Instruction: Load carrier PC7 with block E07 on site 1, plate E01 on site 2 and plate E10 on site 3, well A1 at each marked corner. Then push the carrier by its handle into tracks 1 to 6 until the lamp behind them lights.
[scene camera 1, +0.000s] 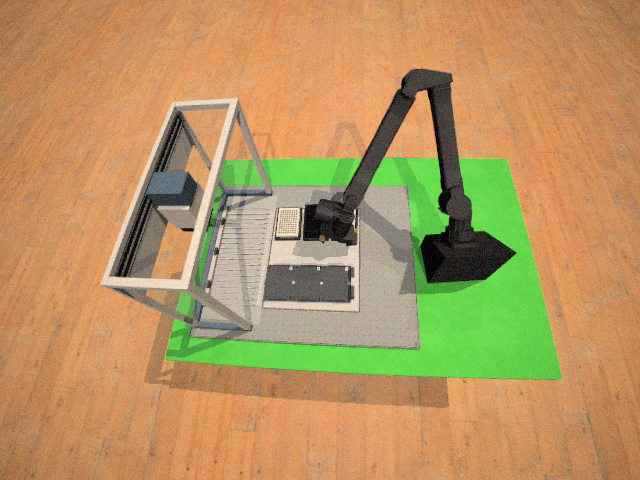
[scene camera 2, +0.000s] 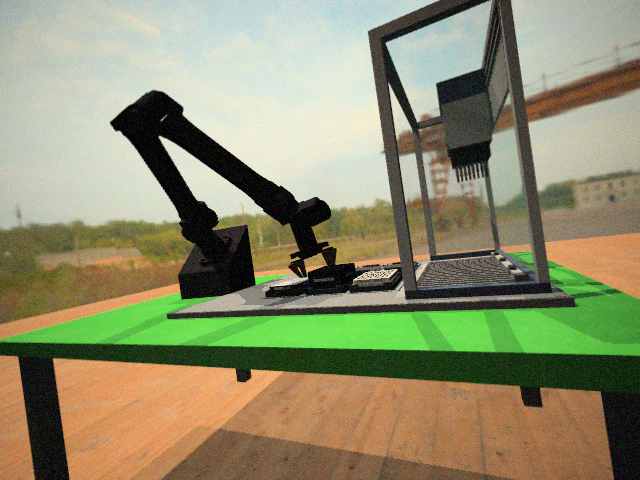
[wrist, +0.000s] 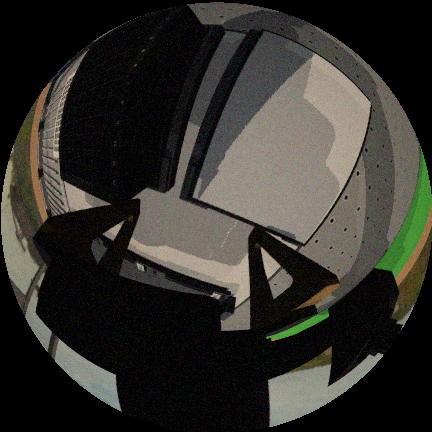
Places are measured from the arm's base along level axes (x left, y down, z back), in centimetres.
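Where they show: gripper, between the fingertips: (scene camera 1: 334, 243) (wrist: 196, 219); arm's base, origin of its link: (scene camera 1: 458, 241) (scene camera 2: 216, 251).
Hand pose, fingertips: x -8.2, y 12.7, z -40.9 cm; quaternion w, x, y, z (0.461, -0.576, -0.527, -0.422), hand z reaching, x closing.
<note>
Each offset is from my fingertips to the centre of the thing. "*": to the spot under its first point.
The dark grey carrier @(dx +15.3, dy -0.5, dz -10.1 cm) (scene camera 1: 308, 283) (wrist: 160, 284) lies flat on the white board (scene camera 1: 310, 305), its sites bare. Across the board stand three pieces in a row: a cream plate with a grid of wells @(* dx -9.2, dy -1.4, dz -18.3 cm) (scene camera 1: 287, 223) (scene camera 2: 377, 277) (wrist: 64, 100), a taller black block @(dx -9.1, dy -2.3, dz -6.9 cm) (scene camera 1: 310, 221) (scene camera 2: 333, 277) (wrist: 115, 100) and a low, pale-topped plate with dark edges @(dx -8.1, dy -0.9, dz +4.3 cm) (scene camera 2: 286, 284) (wrist: 280, 145). Their labels are unreadable. My gripper (scene camera 1: 337, 238) (scene camera 2: 316, 270) (wrist: 196, 219) is open and empty, low over the row's end by the black block and pale plate. The arm largely hides the pale plate in scene camera 1.
The ribbed tracks (scene camera 1: 240, 248) (scene camera 2: 462, 271) lie beyond the row, under a tall gantry frame (scene camera 1: 213, 193) (scene camera 2: 395, 180). A head (scene camera 1: 173, 188) (scene camera 2: 465, 116) with downward tips hangs from it. No lit lamp can be made out. The arm's black base (scene camera 1: 460, 260) (scene camera 2: 214, 273) stands opposite.
</note>
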